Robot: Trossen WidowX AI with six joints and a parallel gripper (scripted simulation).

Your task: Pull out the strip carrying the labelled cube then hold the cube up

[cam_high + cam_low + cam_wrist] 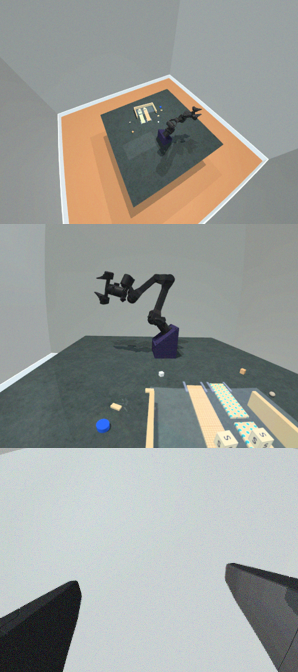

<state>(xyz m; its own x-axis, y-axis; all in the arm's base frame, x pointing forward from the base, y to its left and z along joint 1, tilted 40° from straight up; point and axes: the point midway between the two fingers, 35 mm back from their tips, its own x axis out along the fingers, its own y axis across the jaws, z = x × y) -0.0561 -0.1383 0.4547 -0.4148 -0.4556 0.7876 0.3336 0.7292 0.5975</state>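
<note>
Right now the dotted strip is 550 mm ahead of my gripper tip, 490 mm to the left of it and 400 mm below it. Round my gripper tip: white cube 390 mm below, 360 mm ahead, 320 mm to the left; then orange cube 720 mm to the left, 430 mm ahead, 390 mm below; then blue disc 590 mm ahead, 400 mm below, 120 mm to the left.
</note>
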